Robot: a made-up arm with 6 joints. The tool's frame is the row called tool. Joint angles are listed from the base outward. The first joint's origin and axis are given. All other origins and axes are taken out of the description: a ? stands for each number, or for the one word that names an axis. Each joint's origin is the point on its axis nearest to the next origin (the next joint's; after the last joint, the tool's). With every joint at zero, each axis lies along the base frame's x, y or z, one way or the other. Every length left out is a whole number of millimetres.
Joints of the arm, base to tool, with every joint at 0 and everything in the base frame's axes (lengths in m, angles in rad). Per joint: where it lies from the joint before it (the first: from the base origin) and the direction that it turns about. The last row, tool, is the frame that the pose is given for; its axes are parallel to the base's.
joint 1: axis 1 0 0 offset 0.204 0 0.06
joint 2: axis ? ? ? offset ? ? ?
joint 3: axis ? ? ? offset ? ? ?
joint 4: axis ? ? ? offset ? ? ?
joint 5: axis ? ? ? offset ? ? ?
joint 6: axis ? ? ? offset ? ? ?
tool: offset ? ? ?
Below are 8 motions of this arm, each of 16 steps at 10 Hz.
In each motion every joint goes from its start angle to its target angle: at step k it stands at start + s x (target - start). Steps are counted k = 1, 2, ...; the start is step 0. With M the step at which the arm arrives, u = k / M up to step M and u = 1 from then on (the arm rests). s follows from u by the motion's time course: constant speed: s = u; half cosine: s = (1 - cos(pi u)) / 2; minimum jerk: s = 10 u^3 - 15 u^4 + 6 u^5.
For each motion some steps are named. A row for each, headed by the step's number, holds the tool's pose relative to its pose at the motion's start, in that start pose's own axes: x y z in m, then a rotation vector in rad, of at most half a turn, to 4 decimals.
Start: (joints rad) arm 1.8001 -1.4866 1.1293 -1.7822 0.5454 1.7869
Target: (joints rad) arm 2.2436 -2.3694 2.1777 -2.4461 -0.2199 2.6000
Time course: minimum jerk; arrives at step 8
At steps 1, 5, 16:
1: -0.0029 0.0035 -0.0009 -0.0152 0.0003 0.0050
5: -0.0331 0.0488 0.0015 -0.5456 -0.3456 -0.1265
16: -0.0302 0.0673 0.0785 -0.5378 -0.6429 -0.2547

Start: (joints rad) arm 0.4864 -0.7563 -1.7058 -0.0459 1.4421 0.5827
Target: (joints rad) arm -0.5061 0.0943 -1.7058 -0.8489 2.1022 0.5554
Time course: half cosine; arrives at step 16
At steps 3, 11, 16:
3: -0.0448 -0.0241 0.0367 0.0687 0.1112 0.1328
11: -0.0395 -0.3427 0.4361 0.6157 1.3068 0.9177
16: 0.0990 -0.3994 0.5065 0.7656 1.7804 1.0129

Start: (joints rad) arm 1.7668 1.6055 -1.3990 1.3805 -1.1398 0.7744
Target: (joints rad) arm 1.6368 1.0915 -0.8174 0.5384 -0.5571 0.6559
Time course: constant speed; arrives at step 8
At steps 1, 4, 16:
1: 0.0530 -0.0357 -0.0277 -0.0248 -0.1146 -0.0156
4: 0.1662 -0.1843 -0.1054 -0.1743 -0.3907 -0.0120
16: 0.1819 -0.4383 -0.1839 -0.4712 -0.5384 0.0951

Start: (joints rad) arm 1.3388 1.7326 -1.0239 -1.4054 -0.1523 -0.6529
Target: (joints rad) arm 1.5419 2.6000 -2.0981 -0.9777 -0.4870 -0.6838
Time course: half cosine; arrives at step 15
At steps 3, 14, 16:
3: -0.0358 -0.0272 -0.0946 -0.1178 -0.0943 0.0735
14: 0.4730 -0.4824 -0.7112 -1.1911 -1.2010 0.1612
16: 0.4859 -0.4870 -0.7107 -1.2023 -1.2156 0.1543

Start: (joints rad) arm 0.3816 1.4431 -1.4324 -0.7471 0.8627 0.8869
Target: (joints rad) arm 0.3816 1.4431 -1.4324 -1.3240 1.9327 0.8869
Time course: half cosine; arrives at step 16
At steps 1, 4, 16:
1: -0.0046 -0.0004 0.0016 0.0037 0.0042 0.0102
4: -0.0679 -0.0110 0.0277 0.0603 0.0683 0.1529
16: -0.3050 -0.2143 0.3148 0.5757 0.5957 0.8711

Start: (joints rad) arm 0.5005 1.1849 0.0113 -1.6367 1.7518 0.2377
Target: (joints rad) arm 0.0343 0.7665 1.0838 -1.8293 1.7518 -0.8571
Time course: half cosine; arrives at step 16
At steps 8, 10, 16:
8: 0.0590 0.1508 0.1110 0.7548 -0.6566 0.0344
10: 0.0586 0.1671 0.1738 1.0515 -0.8881 -0.0180
16: 0.0375 0.1469 0.2580 1.5395 -1.2103 -0.1735

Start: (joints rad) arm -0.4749 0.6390 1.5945 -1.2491 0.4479 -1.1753
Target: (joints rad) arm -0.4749 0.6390 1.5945 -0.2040 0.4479 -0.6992
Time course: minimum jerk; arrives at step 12
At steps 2, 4, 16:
2: 0.0003 0.0054 -0.0124 -0.0307 0.0008 -0.0131
4: 0.0053 0.0260 -0.0754 -0.1783 0.0046 -0.0852
16: 0.0923 -0.0139 -0.3509 -0.7521 -0.0118 -0.5525

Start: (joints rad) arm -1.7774 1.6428 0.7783 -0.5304 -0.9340 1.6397
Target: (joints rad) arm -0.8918 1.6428 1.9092 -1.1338 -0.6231 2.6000
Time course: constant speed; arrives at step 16
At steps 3, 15, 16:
3: -0.0497 -0.0551 -0.0816 -0.1090 0.1246 0.0612
15: -0.2209 -0.2985 -0.3365 -0.6492 0.6276 0.1482
16: -0.2307 -0.3185 -0.3503 -0.6999 0.6662 0.1415

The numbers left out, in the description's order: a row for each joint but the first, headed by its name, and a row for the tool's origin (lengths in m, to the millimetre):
joint 2: axis 0 0 1, xyz 0 0.089 0.012
joint 3: axis 0 1 0, xyz 0.106 0.012 0
joint 4: axis 0 0 -1, xyz -0.283 0 -0.282
joint 5: axis 1 0 0, xyz -0.283 0.047 0
joint 6: axis 0 1 0, xyz 0 0.315 0.054
tool: xyz 0.079 0 -0.091

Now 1 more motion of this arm.
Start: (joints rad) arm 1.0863 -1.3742 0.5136 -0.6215 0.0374 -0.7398
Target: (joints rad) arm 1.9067 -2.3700 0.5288 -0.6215 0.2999 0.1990
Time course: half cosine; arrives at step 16
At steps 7, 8, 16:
7: 0.2841 0.1203 0.0775 0.2053 0.4971 -0.5533
8: 0.3603 0.1302 0.0861 0.2684 0.6154 -0.6816
16: 0.7342 0.0684 0.0316 0.6492 1.1448 -1.3224

